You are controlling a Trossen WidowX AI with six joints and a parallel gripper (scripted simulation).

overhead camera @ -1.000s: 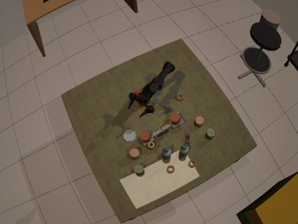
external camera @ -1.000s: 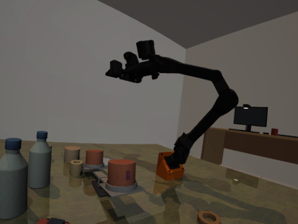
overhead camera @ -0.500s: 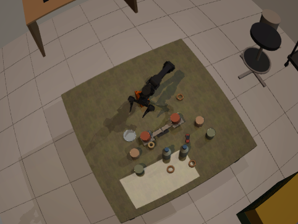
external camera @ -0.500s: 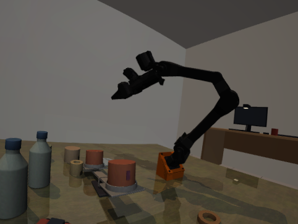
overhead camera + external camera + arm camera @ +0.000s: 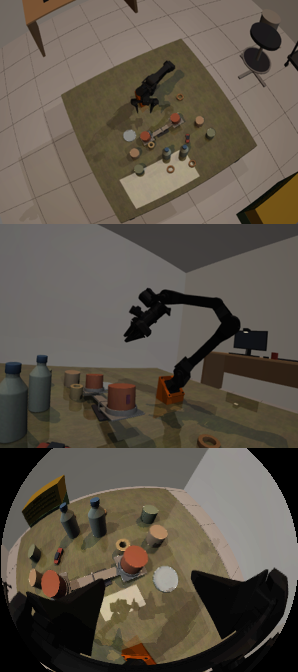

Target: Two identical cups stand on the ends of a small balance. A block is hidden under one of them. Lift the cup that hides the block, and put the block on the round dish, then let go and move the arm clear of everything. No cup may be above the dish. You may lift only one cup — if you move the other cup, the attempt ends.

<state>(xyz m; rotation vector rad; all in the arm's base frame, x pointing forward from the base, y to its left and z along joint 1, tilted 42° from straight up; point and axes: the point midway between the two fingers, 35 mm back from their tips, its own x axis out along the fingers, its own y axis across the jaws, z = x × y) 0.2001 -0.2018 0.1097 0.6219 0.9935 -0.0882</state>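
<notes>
Now: the cup 9 cm ahead of my gripper tip, 7 cm to the right of it and 20 cm below it. Also, from my gripper tip: small red object: 24 cm ahead, 24 cm to the left, 24 cm below; then bluish block: 9 cm ahead, 5 cm to the right, 22 cm below; then round dish: 15 cm to the right, 25 cm below.
</notes>
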